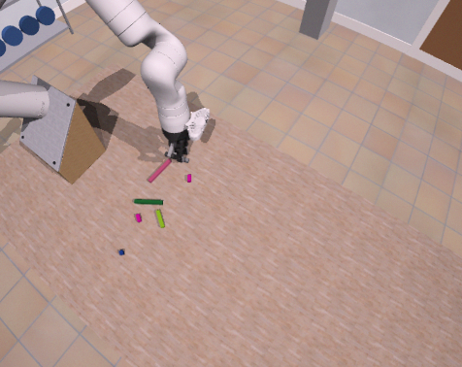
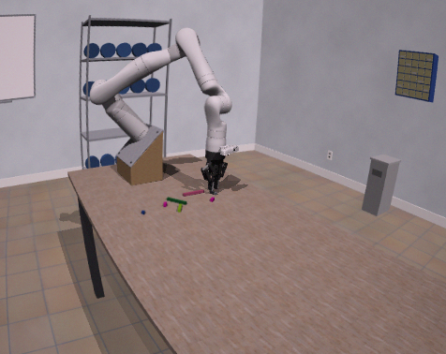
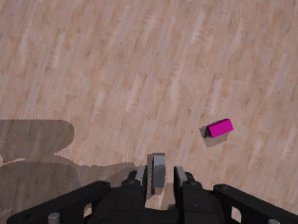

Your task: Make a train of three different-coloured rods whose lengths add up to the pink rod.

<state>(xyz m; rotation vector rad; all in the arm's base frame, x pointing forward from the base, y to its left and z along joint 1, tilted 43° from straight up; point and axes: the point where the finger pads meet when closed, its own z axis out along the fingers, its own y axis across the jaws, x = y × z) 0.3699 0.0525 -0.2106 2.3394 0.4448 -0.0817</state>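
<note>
My gripper is now 3 cm above the grey rod. Also, from my hand: green rod (2 cm ahead, 16 cm to the right, 3 cm below); lime rod (8 cm ahead, 18 cm to the right, 3 cm below); pink rod (3 cm behind, 7 cm to the right, 3 cm below).
</note>
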